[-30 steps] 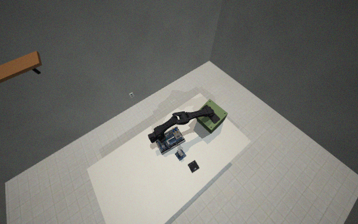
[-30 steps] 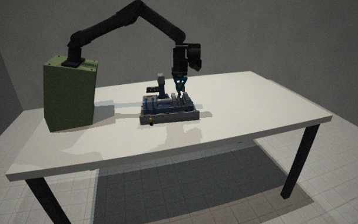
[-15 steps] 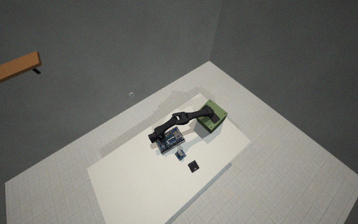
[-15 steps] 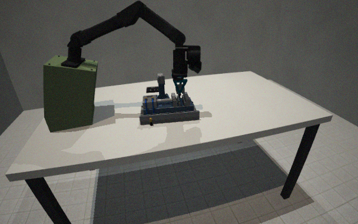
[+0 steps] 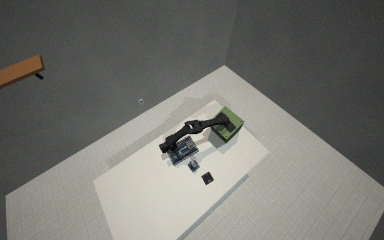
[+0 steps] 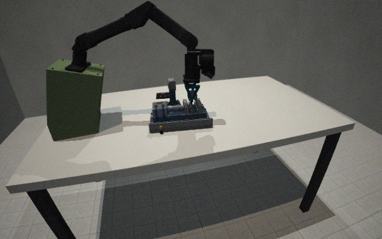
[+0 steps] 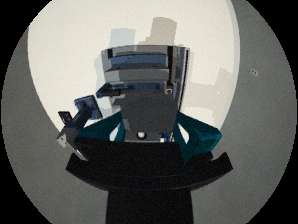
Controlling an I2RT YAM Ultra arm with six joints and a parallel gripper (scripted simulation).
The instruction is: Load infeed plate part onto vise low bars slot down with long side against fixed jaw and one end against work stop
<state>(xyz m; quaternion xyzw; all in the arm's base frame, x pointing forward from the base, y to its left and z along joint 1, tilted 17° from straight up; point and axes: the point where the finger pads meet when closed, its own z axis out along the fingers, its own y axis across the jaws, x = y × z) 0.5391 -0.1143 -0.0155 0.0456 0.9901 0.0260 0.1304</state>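
Now: the grey block part 1 cm below my hand. Also, from my hand: cylinder rod (8 cm behind, 3 cm to the left, 6 cm below); air cylinder (15 cm behind, 3 cm to the left, 6 cm below); vise (6 cm behind, 3 cm to the left, 10 cm below).
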